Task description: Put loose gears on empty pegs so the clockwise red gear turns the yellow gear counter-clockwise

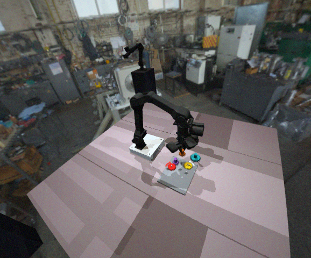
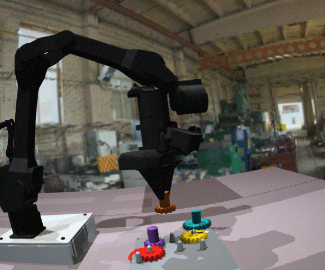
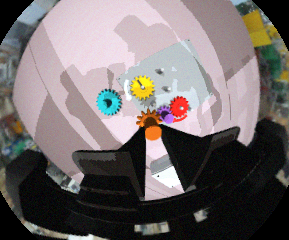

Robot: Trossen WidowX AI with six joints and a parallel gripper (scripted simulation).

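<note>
Now: the purple gear 70 mm below my gripper tip, 30 mm to the right of it and 30 mm behind it. Also, from my gripper tip: yellow gear: 80 mm below, 50 mm ahead, 20 mm to the right; small orange gear: 10 mm below; red gear: 80 mm to the right, 80 mm below, 30 mm behind.
</note>
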